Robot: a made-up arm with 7 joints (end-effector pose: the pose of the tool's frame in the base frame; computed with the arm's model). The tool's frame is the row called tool.
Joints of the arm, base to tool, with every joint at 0 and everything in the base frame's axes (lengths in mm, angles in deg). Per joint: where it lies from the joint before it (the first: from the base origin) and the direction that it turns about. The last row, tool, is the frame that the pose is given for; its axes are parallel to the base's.
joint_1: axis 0 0.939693 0.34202 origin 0 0 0
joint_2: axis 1 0 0 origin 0 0 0
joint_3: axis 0 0 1 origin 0 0 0
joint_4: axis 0 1 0 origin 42.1 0 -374.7
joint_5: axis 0 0 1 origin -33.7 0 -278.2
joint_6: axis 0 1 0 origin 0 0 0
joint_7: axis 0 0 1 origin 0 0 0
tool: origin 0 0 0
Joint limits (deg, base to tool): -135..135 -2.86..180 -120..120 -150..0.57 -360..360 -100..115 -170..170
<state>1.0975 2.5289 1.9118 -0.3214 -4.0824 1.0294 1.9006</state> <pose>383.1 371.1 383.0 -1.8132 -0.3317 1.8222</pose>
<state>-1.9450 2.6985 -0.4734 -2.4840 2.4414 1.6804 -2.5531</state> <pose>-120.0 127.0 239.1 1.2919 0.2529 -2.8486</pose>
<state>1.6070 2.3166 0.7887 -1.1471 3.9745 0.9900 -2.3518</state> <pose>377.8 450.6 -62.1 -0.2528 -1.2607 -0.7474</pose>
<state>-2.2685 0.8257 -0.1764 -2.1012 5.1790 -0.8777 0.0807</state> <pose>8.4 -64.3 393.0 -1.1293 0.6484 0.3066</pose>
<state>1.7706 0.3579 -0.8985 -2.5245 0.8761 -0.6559 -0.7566</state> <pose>-194.0 -131.5 -161.9 0.0490 -1.0481 0.7434</pose>
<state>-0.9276 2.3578 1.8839 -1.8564 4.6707 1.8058 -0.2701</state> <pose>-390.0 100.9 217.3 -0.0374 0.8480 -2.6197</pose>
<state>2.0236 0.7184 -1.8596 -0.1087 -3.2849 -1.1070 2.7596</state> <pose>-556.4 92.8 334.9 1.2722 -1.6576 1.8158</pose>
